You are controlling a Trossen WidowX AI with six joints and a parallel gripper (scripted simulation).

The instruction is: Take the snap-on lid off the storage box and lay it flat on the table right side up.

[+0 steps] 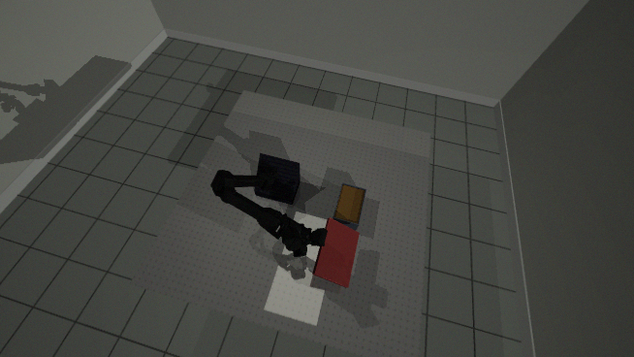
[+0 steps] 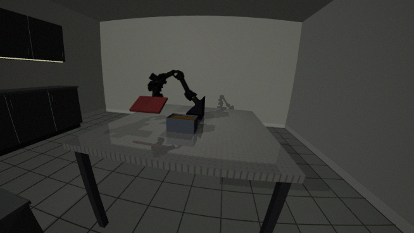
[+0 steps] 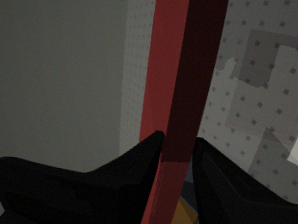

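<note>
Now: gripper tip 7 cm short of the red lid, 4 cm above it and 1 cm to the left of it. The rest, counted from my gripper tip: blue storage box: 26 cm to the left, 16 cm below, 11 cm ahead.
</note>
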